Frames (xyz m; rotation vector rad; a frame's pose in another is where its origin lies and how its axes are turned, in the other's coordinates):
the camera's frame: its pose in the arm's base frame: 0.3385 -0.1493 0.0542 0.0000 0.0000 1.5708
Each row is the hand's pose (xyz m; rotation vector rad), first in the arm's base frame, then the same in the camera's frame.
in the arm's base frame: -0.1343 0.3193 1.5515 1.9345 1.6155 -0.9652
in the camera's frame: 0.4686 0.4728 1.4973 -2.6958 0.2422 1.1942
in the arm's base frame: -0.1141 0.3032 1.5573 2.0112 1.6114 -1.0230
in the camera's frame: 0.4525 0.4526 1.5031 -2.6435 0.2918 1.1240
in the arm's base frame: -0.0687 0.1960 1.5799 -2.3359 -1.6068 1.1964
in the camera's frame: 0.3453 0.4072 1.5257 -2.4066 0.4450 0.6698
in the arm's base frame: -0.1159 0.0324 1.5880 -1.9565 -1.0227 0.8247
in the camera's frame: 0.1817 0.4544 1.5338 -1.9982 0.6263 -0.1011
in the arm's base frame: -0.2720 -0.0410 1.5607 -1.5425 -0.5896 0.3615
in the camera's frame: 0.1083 0.6105 1.5065 -1.5581 0.6963 -0.8315
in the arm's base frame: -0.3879 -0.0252 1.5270 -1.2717 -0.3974 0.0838
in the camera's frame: 0.1241 0.7264 1.4728 -1.2777 0.6693 -1.2324
